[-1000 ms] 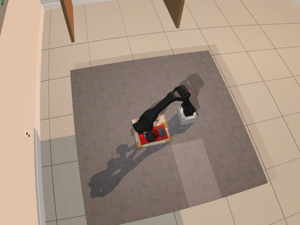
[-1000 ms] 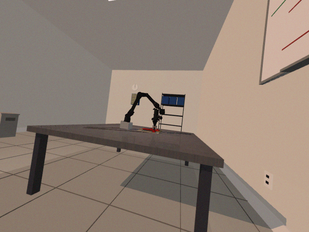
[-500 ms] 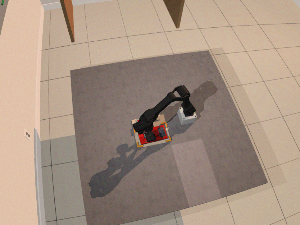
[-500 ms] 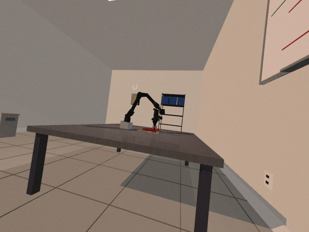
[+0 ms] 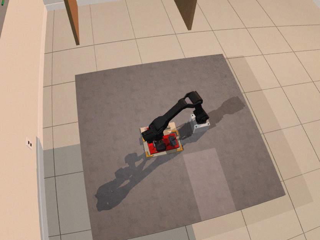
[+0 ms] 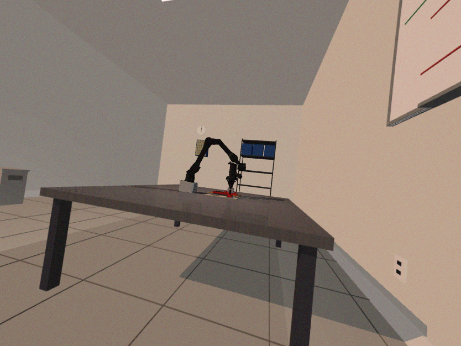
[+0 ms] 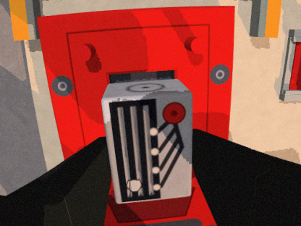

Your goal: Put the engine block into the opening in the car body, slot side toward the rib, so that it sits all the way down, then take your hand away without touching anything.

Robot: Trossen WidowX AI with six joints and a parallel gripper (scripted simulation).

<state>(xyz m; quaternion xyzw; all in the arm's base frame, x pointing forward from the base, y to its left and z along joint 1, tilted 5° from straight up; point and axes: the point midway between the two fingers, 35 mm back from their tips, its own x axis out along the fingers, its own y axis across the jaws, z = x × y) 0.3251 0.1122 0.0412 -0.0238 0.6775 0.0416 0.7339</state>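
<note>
Now: gripper tip 30 mm short of the black stick, 130 mm to the left of it and 30 mm above it. The rest, counted from my gripper tip: engine block (10 mm below).
</note>
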